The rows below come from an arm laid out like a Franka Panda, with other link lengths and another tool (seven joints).
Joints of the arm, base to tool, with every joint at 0 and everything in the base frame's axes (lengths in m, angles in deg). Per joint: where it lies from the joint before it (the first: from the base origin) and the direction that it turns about. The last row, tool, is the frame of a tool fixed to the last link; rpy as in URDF.
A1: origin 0 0 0.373 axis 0 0 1
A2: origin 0 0 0 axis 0 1 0
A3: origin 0 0 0.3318 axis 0 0 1
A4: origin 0.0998 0 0 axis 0 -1 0
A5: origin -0.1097 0 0.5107 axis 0 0 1
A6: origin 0 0 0 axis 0 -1 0
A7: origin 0.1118 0 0 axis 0 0 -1
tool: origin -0.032 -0.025 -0.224 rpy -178.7 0 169.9
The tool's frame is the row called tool.
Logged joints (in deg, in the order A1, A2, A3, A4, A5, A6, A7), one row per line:
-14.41 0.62 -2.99 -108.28 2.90 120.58 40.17
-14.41 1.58 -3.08 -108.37 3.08 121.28 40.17
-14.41 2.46 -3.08 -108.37 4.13 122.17 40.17
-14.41 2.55 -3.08 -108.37 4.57 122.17 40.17
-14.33 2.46 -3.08 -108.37 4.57 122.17 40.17
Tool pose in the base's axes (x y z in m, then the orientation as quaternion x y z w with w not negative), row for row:
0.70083 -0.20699 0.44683 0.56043 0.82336 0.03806 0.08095
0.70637 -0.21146 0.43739 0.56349 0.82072 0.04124 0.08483
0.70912 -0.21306 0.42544 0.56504 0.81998 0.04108 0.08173
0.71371 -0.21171 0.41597 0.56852 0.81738 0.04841 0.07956
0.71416 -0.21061 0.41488 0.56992 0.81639 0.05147 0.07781
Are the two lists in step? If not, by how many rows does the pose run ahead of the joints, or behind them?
The pose runs 1 row behind the joints: the pose in row i belongs to the joints in row i - 1.
